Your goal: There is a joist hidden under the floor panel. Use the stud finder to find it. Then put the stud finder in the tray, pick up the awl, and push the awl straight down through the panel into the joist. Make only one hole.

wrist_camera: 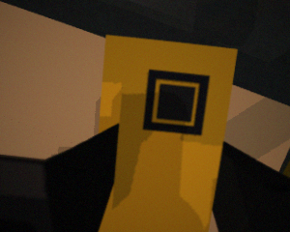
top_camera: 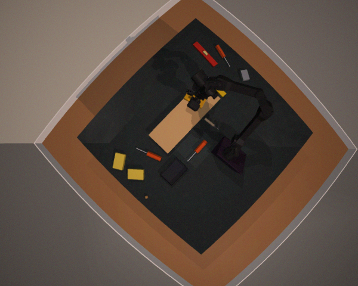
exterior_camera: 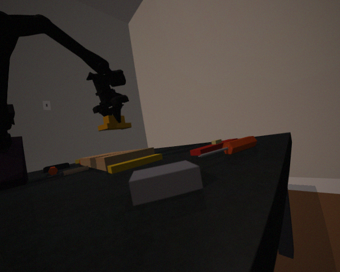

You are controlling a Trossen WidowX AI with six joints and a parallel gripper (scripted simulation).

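Now: the dark tray 25 cm behind my gripper tip, 42 cm to the left of it and 15 cm below it. From my gripper tip the other things lie so: awl: 21 cm behind, 16 cm below; then yellow stud finder: 2 cm above; then stud finder light: 2 cm ahead, 3 cm above.
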